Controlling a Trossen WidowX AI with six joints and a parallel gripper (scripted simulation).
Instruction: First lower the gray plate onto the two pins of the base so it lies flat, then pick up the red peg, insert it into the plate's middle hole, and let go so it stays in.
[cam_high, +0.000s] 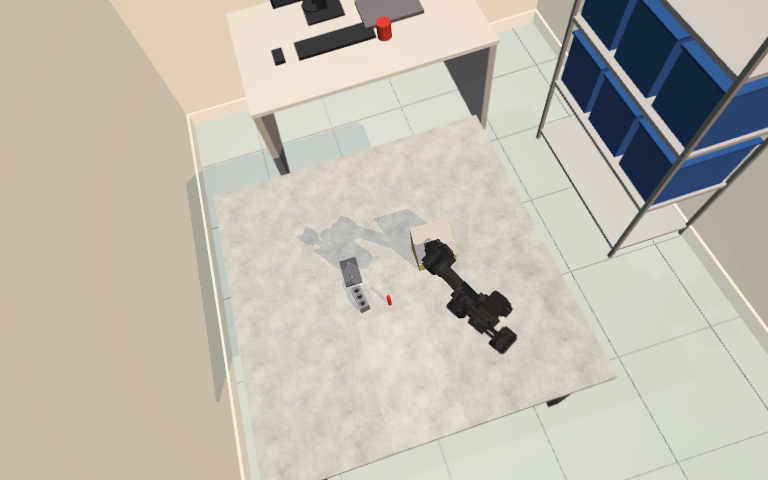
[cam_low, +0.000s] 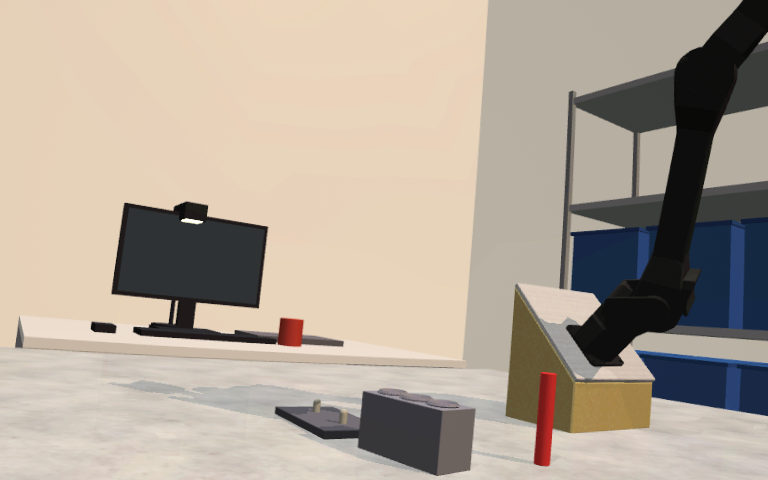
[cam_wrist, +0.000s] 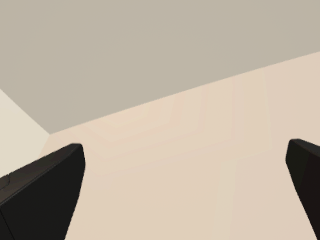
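Now: the gray plate 650 mm below my gripper tip, 430 mm to the right of it and 270 mm ahead of it. The rest, counted from my gripper tip: base 680 mm below, 570 mm to the right, 280 mm ahead; red peg 650 mm below, 380 mm to the right, 170 mm ahead.
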